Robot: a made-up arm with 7 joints.
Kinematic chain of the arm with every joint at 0, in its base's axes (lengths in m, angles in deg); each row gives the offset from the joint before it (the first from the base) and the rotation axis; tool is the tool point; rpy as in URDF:
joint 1: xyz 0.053 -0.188 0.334 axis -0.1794 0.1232 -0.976
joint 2: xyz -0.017 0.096 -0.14 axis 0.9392 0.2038 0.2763
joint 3: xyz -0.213 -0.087 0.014 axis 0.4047 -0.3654 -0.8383
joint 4: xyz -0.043 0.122 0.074 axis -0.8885 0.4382 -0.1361
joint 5: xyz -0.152 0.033 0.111 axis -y
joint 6: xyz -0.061 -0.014 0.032 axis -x
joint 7: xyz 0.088 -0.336 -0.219 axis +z
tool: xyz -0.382 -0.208 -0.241 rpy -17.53 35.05 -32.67
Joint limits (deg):
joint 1: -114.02..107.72
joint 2: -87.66..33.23
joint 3: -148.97..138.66
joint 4: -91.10..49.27
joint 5: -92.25..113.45
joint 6: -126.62..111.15
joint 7: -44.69..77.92
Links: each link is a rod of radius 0.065 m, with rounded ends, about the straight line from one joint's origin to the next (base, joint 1, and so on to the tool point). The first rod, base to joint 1, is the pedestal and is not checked.
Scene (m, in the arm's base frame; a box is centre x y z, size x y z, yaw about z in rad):
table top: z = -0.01
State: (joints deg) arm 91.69 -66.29 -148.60 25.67 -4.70 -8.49 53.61
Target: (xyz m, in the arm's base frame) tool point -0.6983 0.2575 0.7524
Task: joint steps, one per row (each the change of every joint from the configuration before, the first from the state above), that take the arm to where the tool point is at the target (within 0.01 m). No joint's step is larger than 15 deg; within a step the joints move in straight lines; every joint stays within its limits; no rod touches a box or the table.
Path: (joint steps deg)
1: -6.97 4.51 8.26 -7.93 -3.06 -12.69 -0.37
2: -6.98 4.51 8.26 -7.94 -3.06 -12.68 -0.36
3: -6.97 4.50 8.26 -7.93 -3.05 -12.69 -0.37
4: -6.98 4.51 8.27 -7.93 -3.06 -12.69 -0.36
5: -6.97 4.51 8.26 -7.94 -3.06 -12.69 -0.37

